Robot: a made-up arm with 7 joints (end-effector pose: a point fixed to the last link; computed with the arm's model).
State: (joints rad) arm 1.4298 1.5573 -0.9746 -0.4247 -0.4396 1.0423 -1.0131
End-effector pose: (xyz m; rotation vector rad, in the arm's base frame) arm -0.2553 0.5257 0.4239 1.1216 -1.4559 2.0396
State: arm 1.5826 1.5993 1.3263 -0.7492 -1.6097 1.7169 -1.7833
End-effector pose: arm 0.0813 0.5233 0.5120 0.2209 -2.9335 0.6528
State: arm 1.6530 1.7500 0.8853 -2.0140 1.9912 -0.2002 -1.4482
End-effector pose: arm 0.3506 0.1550 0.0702 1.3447 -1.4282 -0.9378
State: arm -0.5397 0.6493 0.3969 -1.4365 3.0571 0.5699 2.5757
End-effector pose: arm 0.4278 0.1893 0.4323 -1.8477 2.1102 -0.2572
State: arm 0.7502 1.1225 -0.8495 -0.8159 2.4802 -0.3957 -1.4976
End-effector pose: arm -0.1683 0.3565 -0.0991 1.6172 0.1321 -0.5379
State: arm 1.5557 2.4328 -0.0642 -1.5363 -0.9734 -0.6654 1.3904
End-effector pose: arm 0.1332 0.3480 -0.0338 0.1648 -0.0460 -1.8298
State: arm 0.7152 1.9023 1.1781 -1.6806 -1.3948 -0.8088 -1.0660
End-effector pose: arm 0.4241 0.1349 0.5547 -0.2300 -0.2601 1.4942
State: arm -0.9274 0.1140 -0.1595 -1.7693 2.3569 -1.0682 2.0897
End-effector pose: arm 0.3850 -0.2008 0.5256 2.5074 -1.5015 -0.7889
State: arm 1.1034 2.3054 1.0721 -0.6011 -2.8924 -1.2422 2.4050
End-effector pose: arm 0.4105 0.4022 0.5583 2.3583 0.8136 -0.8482
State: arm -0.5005 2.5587 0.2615 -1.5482 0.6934 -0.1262 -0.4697
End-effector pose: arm 0.2785 -0.0346 0.7211 -1.7246 1.3489 0.7546
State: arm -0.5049 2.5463 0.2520 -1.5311 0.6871 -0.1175 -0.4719
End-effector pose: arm 0.2774 -0.0237 0.7257 -1.7585 1.3401 0.7379
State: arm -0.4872 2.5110 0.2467 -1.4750 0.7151 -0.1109 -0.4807
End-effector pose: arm 0.2784 0.0046 0.7353 -1.8319 1.3763 0.6836
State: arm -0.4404 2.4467 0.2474 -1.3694 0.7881 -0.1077 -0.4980
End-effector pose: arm 0.2821 0.0581 0.7464 -1.9569 1.4639 0.5760
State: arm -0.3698 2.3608 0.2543 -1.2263 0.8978 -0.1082 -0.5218
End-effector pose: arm 0.2857 0.1347 0.7494 -2.1232 1.5758 0.4130
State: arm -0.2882 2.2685 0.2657 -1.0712 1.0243 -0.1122 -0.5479
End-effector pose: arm 0.2846 0.2216 0.7367 -2.3031 1.6702 0.2090
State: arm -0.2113 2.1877 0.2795 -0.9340 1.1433 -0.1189 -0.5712
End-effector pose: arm 0.2763 0.2985 0.7124 -2.4588 1.7204 0.0004
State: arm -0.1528 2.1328 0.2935 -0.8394 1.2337 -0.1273 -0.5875
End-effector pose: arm 0.2655 0.3496 0.6892 -2.5581 1.7353 -0.1640
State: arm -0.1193 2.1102 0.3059 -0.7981 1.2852 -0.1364 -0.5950
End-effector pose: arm 0.2597 0.3704 0.6781 -2.5904 1.7442 -0.2495
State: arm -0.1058 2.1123 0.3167 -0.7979 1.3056 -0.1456 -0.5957
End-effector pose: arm 0.2608 0.3689 0.6788 -2.5735 1.7627 -0.2672
